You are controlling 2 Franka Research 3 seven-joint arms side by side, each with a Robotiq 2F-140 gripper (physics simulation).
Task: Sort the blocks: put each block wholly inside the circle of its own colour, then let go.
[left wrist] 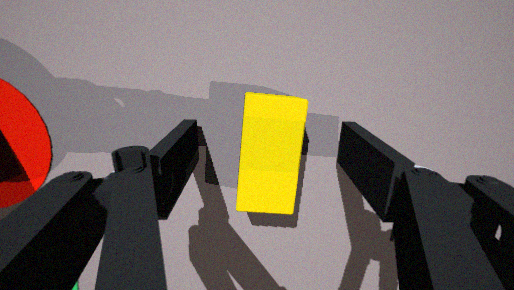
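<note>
A yellow block (272, 155) stands on the table in the middle of the left wrist view, its long side running up the view, with bare table around it. My left gripper (268, 141) is open, with one finger on each side of the yellow block and a gap on both sides. The red circle (37, 137) is partly in view at the left edge, with a dark patch over part of it; I cannot tell a red block there. The yellow circle does not show. My right gripper is not in view.
A small sliver of green (76, 287) shows at the bottom left, beside the left gripper's linkage. Grey shadows of the arm and gripper lie across the table around the yellow block.
</note>
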